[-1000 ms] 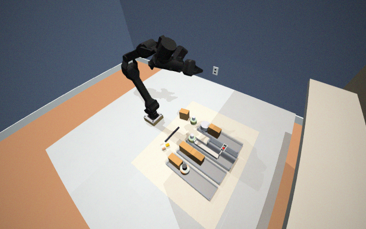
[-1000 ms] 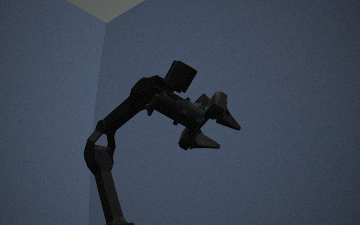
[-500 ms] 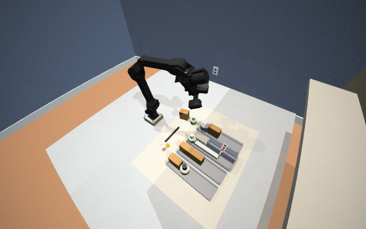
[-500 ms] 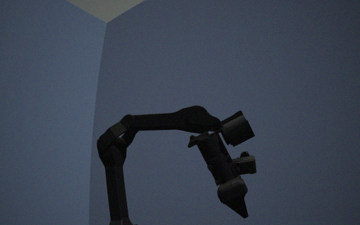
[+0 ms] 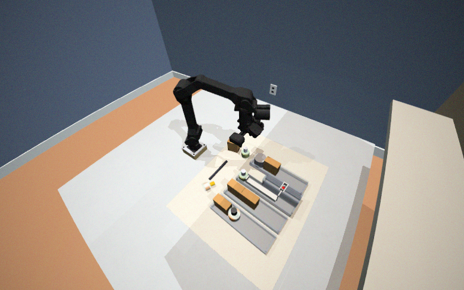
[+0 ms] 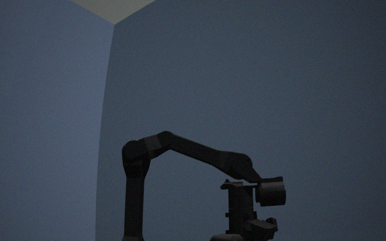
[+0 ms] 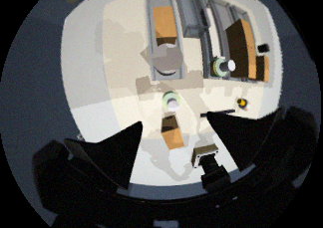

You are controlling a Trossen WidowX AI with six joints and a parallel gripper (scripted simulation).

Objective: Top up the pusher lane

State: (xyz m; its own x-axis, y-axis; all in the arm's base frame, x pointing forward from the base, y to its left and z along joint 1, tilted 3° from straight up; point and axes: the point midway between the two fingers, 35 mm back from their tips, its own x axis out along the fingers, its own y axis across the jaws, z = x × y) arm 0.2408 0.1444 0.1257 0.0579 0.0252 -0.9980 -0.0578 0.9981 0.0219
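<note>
My gripper tip is now 17 cm to the left of the black stick, 11 cm above it and 5 cm past it. The rest, counted from my gripper tip: sprung lane (23 cm ahead, 11 cm to the right, 10 cm below).
</note>
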